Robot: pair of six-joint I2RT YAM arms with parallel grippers.
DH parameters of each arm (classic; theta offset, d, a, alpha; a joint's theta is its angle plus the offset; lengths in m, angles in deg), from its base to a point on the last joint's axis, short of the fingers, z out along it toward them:
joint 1: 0 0.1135 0.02 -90
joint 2: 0 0 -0.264 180
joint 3: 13.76 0 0.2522 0
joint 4: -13.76 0 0.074 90
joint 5: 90 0 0 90
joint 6: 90 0.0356 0 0
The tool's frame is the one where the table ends.
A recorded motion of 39 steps. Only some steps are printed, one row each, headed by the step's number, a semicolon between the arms.
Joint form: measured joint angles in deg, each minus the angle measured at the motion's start. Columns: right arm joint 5, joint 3, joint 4, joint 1, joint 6, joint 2; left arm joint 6, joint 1, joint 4, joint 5, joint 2, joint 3.
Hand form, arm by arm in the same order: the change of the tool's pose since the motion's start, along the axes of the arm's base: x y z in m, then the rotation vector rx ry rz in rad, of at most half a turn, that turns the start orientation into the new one. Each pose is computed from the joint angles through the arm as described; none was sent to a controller.
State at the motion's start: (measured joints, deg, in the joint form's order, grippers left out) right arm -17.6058 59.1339 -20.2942 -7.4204 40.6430 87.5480; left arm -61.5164 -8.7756 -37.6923 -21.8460 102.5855 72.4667
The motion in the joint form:
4: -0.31 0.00 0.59 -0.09 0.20 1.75; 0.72 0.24 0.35 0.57 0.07 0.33
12: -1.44 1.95 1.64 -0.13 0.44 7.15; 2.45 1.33 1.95 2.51 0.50 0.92
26: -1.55 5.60 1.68 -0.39 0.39 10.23; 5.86 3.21 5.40 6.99 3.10 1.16
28: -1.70 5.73 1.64 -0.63 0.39 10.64; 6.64 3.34 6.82 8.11 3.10 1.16
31: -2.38 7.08 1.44 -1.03 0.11 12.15; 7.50 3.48 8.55 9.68 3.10 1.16
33: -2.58 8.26 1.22 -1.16 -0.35 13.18; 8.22 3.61 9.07 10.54 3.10 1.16
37: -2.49 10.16 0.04 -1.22 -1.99 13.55; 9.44 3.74 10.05 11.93 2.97 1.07
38: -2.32 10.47 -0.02 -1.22 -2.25 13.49; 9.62 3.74 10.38 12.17 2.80 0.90
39: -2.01 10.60 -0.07 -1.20 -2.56 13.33; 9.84 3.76 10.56 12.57 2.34 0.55
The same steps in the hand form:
4: 0.0042 -0.0009 -0.0086 0.0090 0.0203 -0.0006; 0.0018 0.0009 0.0013 -0.0056 -0.0052 -0.0104
12: 0.0206 -0.0026 -0.0265 0.0322 0.0609 0.0081; 0.0077 0.0060 0.0025 -0.0278 -0.0226 -0.0309
26: 0.0362 -0.0063 -0.0250 0.0318 0.0499 0.0056; 0.0191 0.0143 -0.0103 -0.0749 -0.0188 -0.0822
28: 0.0370 -0.0078 -0.0268 0.0347 0.0551 0.0030; 0.0216 0.0142 -0.0092 -0.0879 -0.0389 -0.1011
31: 0.0427 -0.0108 -0.0288 0.0417 0.0588 0.0070; 0.0245 0.0139 -0.0079 -0.1069 -0.0639 -0.1251
33: 0.0474 -0.0122 -0.0291 0.0395 0.0576 0.0128; 0.0255 0.0142 -0.0075 -0.1148 -0.0694 -0.1409
37: 0.0516 -0.0133 -0.0226 0.0190 0.0450 0.0317; 0.0267 0.0141 -0.0063 -0.1267 -0.0815 -0.1692
38: 0.0523 -0.0135 -0.0207 0.0129 0.0390 0.0332; 0.0265 0.0140 -0.0058 -0.1289 -0.0864 -0.1742
39: 0.0524 -0.0136 -0.0191 0.0046 0.0343 0.0340; 0.0251 0.0140 -0.0046 -0.1333 -0.0905 -0.1808

